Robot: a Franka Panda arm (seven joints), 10 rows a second.
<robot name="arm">
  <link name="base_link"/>
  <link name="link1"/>
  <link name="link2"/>
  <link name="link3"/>
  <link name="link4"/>
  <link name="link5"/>
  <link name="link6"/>
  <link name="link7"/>
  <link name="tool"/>
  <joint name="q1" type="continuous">
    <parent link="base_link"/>
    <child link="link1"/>
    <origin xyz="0 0 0.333"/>
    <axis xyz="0 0 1"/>
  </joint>
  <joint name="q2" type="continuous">
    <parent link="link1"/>
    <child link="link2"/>
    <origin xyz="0 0 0"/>
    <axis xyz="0 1 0"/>
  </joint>
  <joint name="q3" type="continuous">
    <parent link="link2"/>
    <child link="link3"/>
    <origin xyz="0 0 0.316"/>
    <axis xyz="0 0 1"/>
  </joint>
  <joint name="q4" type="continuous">
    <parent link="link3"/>
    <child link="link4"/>
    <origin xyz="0.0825 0 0"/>
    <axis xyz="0 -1 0"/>
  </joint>
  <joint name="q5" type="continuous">
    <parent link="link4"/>
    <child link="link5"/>
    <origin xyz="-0.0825 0 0.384"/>
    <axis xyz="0 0 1"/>
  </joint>
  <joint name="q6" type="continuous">
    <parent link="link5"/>
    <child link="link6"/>
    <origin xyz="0 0 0"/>
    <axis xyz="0 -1 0"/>
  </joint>
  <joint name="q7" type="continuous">
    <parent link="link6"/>
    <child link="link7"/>
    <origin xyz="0.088 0 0"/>
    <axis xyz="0 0 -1"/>
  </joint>
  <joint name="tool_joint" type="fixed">
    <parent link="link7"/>
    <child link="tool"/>
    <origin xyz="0 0 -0.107" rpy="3.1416 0 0"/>
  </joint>
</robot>
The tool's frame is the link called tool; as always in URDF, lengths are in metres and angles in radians. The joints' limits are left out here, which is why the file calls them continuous.
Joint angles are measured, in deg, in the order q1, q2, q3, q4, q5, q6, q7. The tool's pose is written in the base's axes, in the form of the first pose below.
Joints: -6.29, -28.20, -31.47, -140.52, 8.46, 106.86, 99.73
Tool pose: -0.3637, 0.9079, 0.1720, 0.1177, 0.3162, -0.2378, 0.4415
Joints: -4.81, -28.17, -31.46, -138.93, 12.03, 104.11, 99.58
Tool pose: -0.3678, 0.8985, 0.1986, 0.1343, 0.3244, -0.2271, 0.4526
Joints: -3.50, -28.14, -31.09, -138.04, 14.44, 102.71, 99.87
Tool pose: -0.3727, 0.8912, 0.2148, 0.1440, 0.3326, -0.2156, 0.4600
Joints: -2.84, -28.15, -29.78, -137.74, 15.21, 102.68, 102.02
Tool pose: -0.3684, 0.8930, 0.2168, 0.1408, 0.3404, -0.2036, 0.4649
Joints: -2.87, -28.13, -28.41, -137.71, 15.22, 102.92, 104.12
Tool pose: -0.3615, 0.8976, 0.2141, 0.1335, 0.3451, -0.1956, 0.4673
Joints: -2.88, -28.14, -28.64, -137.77, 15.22, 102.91, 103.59
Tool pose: -0.3639, 0.8963, 0.2145, 0.1350, 0.3441, -0.1969, 0.4666
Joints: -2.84, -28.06, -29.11, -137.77, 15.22, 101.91, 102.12
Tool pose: -0.3736, 0.8909, 0.2212, 0.1338, 0.3415, -0.1980, 0.4644
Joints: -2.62, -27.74, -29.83, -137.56, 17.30, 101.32, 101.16
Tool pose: -0.3711, 0.8860, 0.2361, 0.1470, 0.3420, -0.1987, 0.4639
